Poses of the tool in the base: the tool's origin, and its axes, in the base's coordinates. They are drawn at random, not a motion.
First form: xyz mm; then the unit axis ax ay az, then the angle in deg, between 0 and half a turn.
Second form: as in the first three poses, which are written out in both.
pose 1, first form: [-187.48 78.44 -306.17 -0.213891 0.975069 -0.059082 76.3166]
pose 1, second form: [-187.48 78.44 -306.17 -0.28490 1.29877 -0.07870]
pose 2, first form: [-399.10 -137.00 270.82 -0.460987 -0.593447 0.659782 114.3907]
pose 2, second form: [-399.10 -137.00 270.82 -0.92036 -1.18481 1.31725]
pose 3, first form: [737.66 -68.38 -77.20 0.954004 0.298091 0.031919 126.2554]
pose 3, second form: [737.66 -68.38 -77.20 2.10222 0.65686 0.07034]
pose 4, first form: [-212.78 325.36 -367.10 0.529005 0.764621 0.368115 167.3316]
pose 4, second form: [-212.78 325.36 -367.10 1.54495 2.23307 1.07508]
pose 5, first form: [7.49 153.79 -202.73 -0.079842 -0.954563 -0.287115 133.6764]
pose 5, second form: [7.49 153.79 -202.73 -0.18628 -2.22708 -0.66987]
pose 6, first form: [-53.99 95.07 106.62 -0.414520 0.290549 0.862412 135.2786]
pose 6, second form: [-53.99 95.07 106.62 -0.97871 0.68600 2.03620]
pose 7, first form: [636.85 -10.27 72.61 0.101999 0.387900 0.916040 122.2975]
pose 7, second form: [636.85 -10.27 72.61 0.21772 0.82797 1.95528]
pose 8, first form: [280.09 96.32 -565.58 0.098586 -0.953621 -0.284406 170.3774]
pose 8, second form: [280.09 96.32 -565.58 0.29316 -2.83573 -0.84572]
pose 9, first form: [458.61 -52.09 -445.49 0.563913 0.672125 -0.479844 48.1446]
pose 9, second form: [458.61 -52.09 -445.49 0.47385 0.56477 -0.40320]
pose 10, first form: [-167.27 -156.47 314.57 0.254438 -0.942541 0.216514 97.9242]
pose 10, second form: [-167.27 -156.47 314.57 0.43486 -1.61090 0.37004]
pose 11, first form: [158.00 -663.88 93.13 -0.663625 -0.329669 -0.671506 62.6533]
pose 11, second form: [158.00 -663.88 93.13 -0.72568 -0.36050 -0.73430]
